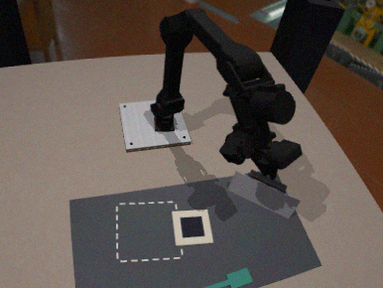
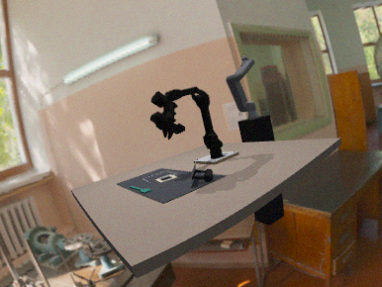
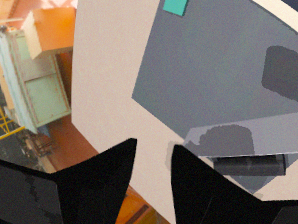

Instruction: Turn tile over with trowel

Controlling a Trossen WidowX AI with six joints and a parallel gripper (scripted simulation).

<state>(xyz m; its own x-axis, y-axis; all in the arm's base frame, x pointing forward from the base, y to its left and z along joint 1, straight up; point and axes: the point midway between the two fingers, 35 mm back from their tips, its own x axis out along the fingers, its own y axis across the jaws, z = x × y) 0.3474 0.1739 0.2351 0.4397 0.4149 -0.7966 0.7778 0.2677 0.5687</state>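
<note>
Right now my gripper tip is 20 cm above the trowel, 10 cm past it and 7 cm to the right of it. The rest, counted from my gripper tip: tile (22 cm below, 15 cm to the right, 1 cm ahead); dark mat (24 cm below, 14 cm to the right, 3 cm ahead); teal strip (22 cm below, 17 cm ahead, 10 cm to the right).
</note>
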